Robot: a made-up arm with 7 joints.
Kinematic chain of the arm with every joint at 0, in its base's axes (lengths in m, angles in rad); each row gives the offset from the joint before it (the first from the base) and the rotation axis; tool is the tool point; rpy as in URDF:
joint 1: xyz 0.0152 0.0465 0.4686 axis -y
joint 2: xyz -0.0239 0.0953 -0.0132 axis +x
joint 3: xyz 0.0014 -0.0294 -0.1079 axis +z
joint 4: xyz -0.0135 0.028 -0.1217 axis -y
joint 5: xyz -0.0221 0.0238 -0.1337 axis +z
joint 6: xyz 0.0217 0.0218 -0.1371 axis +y
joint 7: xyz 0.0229 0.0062 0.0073 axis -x
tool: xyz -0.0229 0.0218 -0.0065 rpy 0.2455 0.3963 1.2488
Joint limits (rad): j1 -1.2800..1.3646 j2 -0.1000..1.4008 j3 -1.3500..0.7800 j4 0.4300..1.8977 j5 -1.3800..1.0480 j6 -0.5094..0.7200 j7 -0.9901..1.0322
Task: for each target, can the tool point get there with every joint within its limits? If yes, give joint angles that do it. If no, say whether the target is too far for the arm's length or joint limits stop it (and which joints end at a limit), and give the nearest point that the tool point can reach.
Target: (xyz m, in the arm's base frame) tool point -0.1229 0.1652 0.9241
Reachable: no: joint limits stop it (at a limit: joint 1, joint 2, joint 4) | nearest point -0.0152 0.2916 0.6851 | short by 0.291 m
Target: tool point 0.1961 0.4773 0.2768
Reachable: yes | joints -0.0365 1.1444 -0.3018 0.8600 -0.7695 -0.1457 -0.6494
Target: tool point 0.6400 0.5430 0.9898
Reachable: no: too far | nearest point 0.3672 0.3864 0.6232 | short by 0.483 m
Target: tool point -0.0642 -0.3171 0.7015
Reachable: no: joint limits stop it (at a limit: joint 1, joint 2, joint 3, joint 4) | nearest point 0.1420 -0.1267 0.5457 | short by 0.321 m
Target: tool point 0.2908 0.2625 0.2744
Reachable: yes | joints 0.0903 0.7876 -0.4298 1.5410 -0.2591 0.2388 0.5556
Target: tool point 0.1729 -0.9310 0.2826
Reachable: no: too far | nearest point 0.1768 -0.1687 0.2780 | short by 0.762 m
